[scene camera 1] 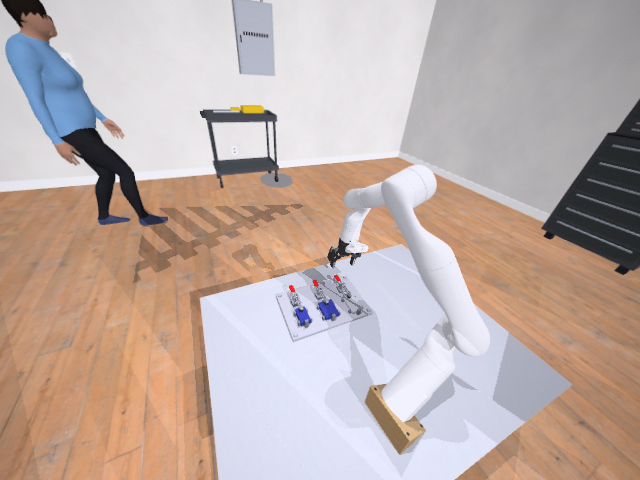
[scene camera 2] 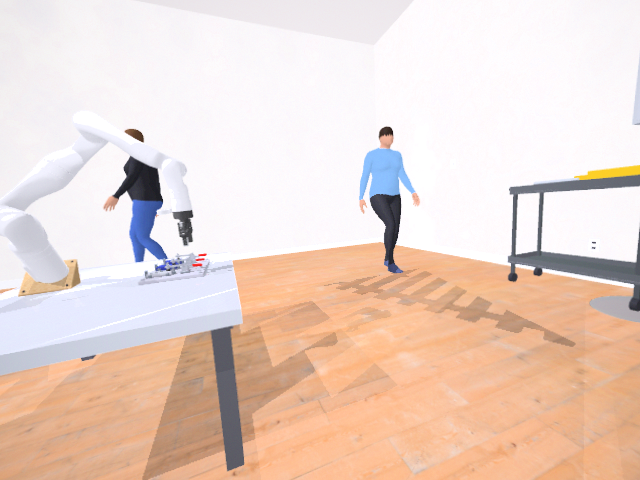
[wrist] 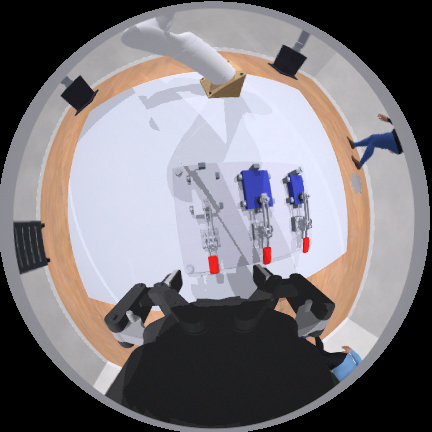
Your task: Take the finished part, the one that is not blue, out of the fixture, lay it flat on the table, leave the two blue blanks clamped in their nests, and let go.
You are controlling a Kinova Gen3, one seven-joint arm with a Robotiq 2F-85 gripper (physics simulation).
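Frame: origin at the arm's base, x right, y ahead, z up, level; metres.
Seen in the pictures: gripper, fingertip midpoint: (scene camera 1: pixel 342 265) (scene camera 2: pixel 188 244) (wrist: pixel 216 275); arm's base, origin of the base link: (scene camera 1: pixel 394 404) (scene camera 2: pixel 53 273) (wrist: pixel 222 75).
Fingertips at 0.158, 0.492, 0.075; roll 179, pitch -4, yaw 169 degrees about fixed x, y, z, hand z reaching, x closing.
Pixels of each thing's top centre, then the offset from my fingertips to it, as dx, dy, dz. Level surfaces: height alone.
- pale part, middle of its top: (wrist: pixel 204 190) (scene camera 1: pixel 352 302) (scene camera 2: pixel 160 271) -0.016, -0.119, -0.106
- larger blue blank, middle of its top: (wrist: pixel 258 187) (scene camera 1: pixel 328 308) -0.124, -0.099, -0.101
- smaller blue blank, middle of its top: (wrist: pixel 298 188) (scene camera 1: pixel 302 314) -0.232, -0.079, -0.096
- table's, its level: dz -0.137
In the wrist view, the fixture plate (wrist: pixel 182 225) (scene camera 1: pixel 289 316) lies on the table with three nests. The left nest holds what looks like a pale part (wrist: pixel 199 195), hard to tell from the plate under a dark shadow line; a clamp tip lies over its lower end, and its red handle (wrist: pixel 213 264) (scene camera 1: pixel 337 278) points toward me. The larger blue blank (wrist: pixel 254 186) (scene camera 1: pixel 327 309) sits in the middle nest and the smaller blue blank (wrist: pixel 295 189) (scene camera 1: pixel 302 315) in the right, each under a clamp. My gripper (wrist: pixel 216 275) (scene camera 1: pixel 343 264) (scene camera 2: pixel 187 242) is open and empty above the handle side.
Red handles (wrist: pixel 267 255) (wrist: pixel 305 245) of the other two clamps stand beside the left one. My arm's wooden base block (wrist: pixel 225 87) (scene camera 1: pixel 393 419) is on the table's (scene camera 1: pixel 248 392) far side from the gripper. A cart (scene camera 1: pixel 245 166) and a person in light blue (scene camera 2: pixel 385 170) are off the table.
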